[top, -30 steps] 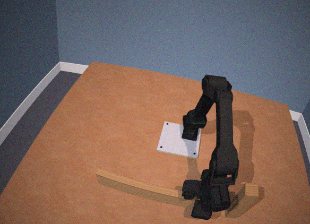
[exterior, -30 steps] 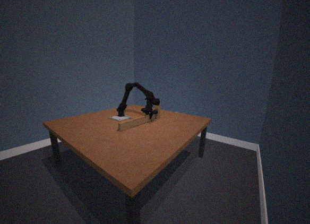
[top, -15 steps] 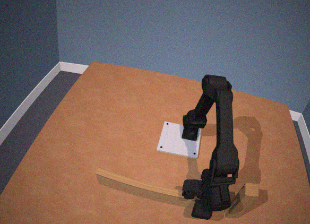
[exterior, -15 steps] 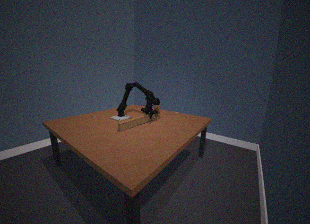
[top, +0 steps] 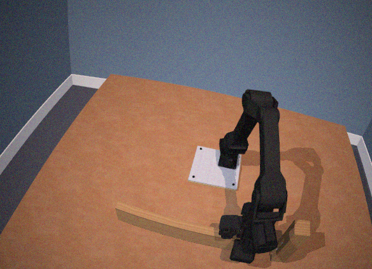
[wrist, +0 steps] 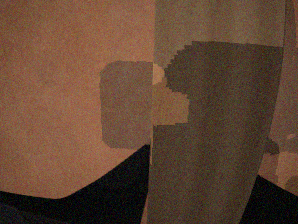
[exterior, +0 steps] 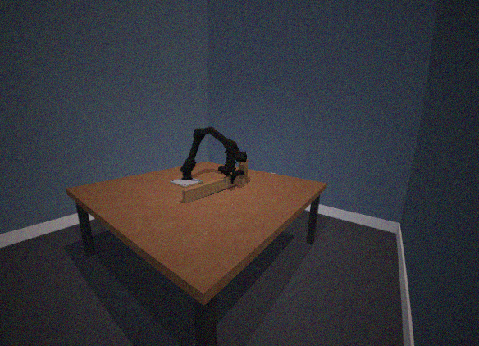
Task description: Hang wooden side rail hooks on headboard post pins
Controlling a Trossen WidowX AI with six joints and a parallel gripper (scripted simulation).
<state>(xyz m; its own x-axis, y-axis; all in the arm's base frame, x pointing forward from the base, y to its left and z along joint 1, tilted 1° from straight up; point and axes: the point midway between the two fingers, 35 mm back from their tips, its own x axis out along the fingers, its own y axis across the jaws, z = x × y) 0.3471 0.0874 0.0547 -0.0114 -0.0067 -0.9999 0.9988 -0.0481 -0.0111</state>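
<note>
Right now my gripper tip is 140 mm to the right of the wooden headboard post and 60 mm below it.
</note>
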